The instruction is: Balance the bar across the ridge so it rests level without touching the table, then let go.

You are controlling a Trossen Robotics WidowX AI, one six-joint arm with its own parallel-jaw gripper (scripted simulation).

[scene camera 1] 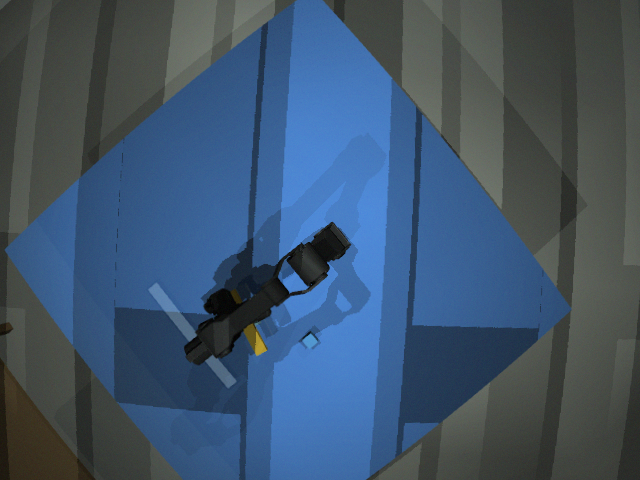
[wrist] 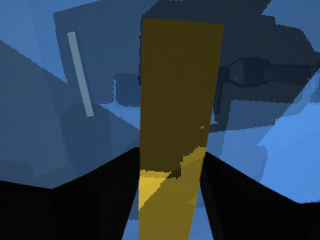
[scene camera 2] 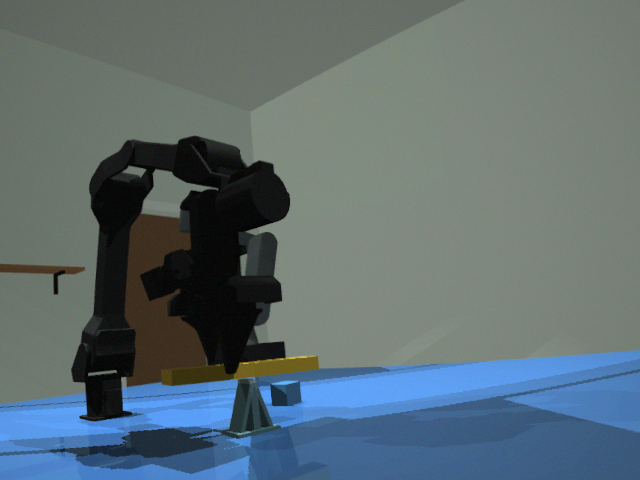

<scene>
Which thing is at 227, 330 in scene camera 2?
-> My gripper.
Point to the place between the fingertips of my gripper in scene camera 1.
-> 241, 313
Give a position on a bar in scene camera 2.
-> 211, 373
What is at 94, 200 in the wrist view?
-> My gripper.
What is my gripper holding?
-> A bar.
</scene>
